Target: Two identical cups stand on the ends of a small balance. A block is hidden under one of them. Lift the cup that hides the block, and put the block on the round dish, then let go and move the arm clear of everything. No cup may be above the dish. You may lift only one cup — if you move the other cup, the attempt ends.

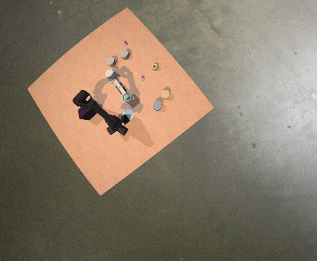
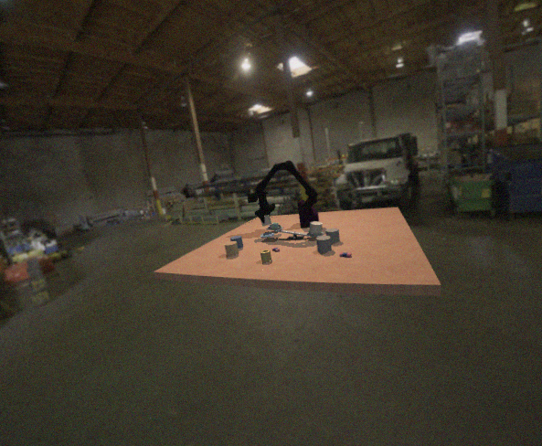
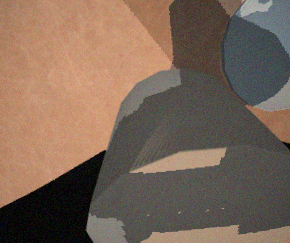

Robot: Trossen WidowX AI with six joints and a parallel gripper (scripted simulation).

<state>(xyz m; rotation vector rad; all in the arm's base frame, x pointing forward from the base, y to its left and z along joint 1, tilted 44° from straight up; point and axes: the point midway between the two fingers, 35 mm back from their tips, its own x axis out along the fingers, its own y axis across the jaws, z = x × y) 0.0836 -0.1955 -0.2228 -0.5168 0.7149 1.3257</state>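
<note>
The teal block is 200 mm ahead of my gripper tip, 120 mm to the left of it and 20 mm above it. The rest, counted from my gripper tip: cup 20 mm to the right, 10 mm above; then balance beam 220 mm ahead, 240 mm to the left, 30 mm below; then round pale dish 100 mm ahead, 30 mm to the left, 70 mm below.
</note>
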